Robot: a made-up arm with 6 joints.
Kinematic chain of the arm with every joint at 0, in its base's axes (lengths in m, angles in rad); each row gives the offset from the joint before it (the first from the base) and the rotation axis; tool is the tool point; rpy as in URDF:
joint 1: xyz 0 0 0.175 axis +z
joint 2: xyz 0 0 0 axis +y
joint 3: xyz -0.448 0 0.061 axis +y
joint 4: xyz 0.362 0 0.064 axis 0.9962 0 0.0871
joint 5: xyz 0 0 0 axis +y
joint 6: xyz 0.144 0 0.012 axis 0.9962 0 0.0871
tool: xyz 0 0 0 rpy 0 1.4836 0
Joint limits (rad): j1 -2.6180..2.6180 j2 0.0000..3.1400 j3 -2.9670..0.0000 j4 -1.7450..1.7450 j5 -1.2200..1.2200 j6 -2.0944..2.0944
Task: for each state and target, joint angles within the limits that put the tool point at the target. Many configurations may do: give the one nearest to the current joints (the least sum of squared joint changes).
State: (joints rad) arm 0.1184 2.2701 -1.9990 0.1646 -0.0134 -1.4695
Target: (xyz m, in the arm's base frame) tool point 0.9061 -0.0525 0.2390
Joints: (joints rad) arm -0.0562 2.5760 -2.1622 0.1656 -0.0681 -1.4695
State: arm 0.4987 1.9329 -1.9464 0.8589 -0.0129 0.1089
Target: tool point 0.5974 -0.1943 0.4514
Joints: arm -0.3102 1.7502 -1.2908 0.8655 -0.0283 0.1089
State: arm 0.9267 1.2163 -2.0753 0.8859 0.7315 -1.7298
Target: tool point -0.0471 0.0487 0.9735
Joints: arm 0.9341 0.9052 -1.9425 0.7462 0.7454 -1.7298
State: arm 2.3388 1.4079 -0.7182 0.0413 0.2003 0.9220
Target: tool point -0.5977 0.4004 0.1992
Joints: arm 2.5514 2.1880 -1.3942 0.0407 -0.0153 0.9220
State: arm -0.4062 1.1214 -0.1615 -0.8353 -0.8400 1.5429
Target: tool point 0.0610 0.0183 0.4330
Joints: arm -0.4692 0.2768 -0.0363 -0.3674 -1.0123 1.5429
